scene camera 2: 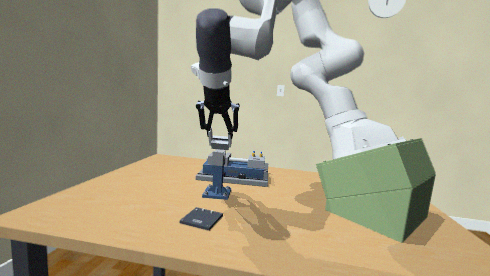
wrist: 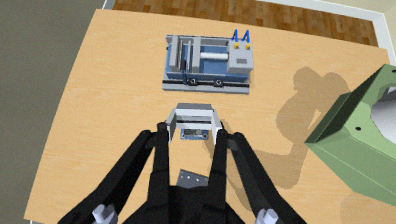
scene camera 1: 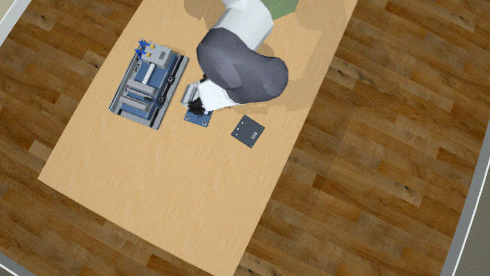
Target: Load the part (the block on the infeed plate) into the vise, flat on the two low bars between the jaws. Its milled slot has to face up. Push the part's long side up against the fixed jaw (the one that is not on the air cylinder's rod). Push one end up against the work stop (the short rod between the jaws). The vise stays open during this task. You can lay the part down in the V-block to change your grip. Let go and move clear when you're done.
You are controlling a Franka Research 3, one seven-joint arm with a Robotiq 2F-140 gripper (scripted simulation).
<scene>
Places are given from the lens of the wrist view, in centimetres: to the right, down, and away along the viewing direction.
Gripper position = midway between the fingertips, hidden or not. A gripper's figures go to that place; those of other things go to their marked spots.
my gripper (wrist: 194,114): -1, 0, 21
grey part (wrist: 189,115): -1, 1, 19
vise (wrist: 207,66): 3, -14, 37
grey air cylinder (wrist: 232,67): 10, -13, 33
The marked spots on the vise and the grey part are 23 cm apart.
</scene>
